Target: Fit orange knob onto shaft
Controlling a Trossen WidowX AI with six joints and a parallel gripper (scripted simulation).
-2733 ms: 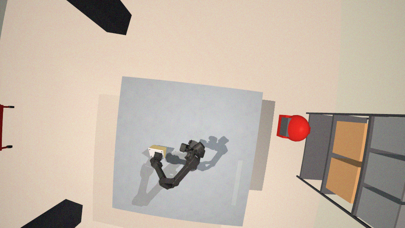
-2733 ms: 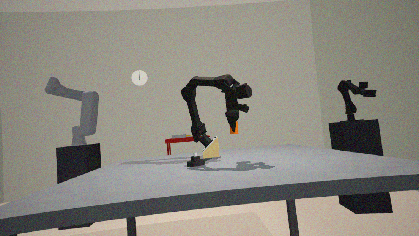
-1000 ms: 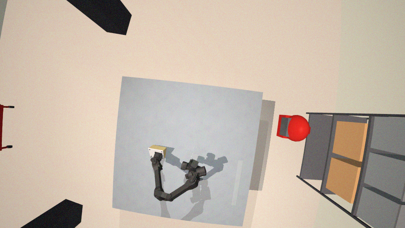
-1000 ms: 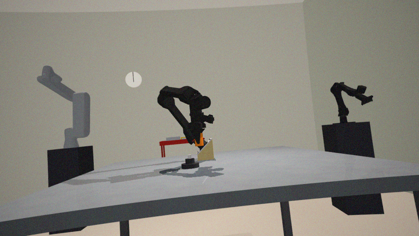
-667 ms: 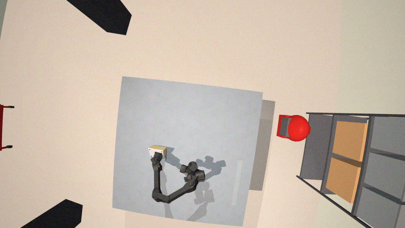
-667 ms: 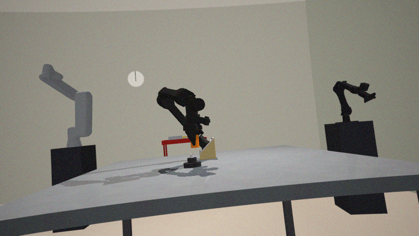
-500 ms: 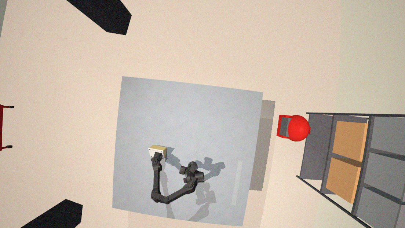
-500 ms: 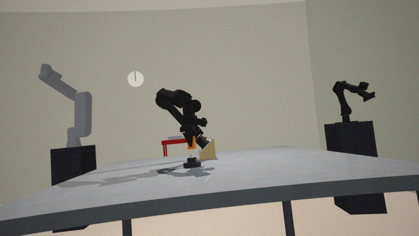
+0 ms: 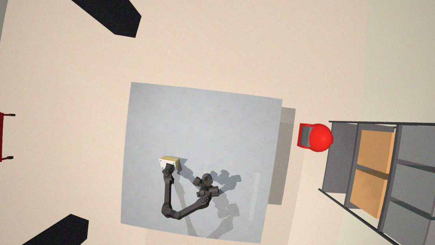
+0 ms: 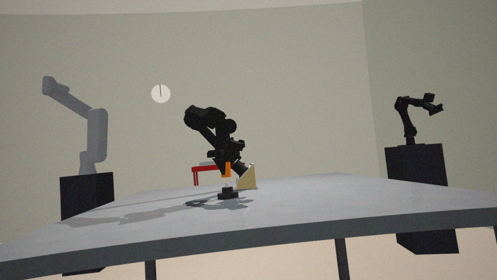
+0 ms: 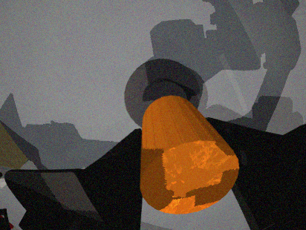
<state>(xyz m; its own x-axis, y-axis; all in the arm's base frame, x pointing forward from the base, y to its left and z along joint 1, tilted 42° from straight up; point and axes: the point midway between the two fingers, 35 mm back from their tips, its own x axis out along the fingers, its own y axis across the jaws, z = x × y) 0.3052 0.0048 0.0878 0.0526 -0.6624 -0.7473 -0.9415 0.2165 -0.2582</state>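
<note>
The orange knob is 3 cm above my gripper tip. Also, from my gripper tip: round black pedestal 6 cm below.
</note>
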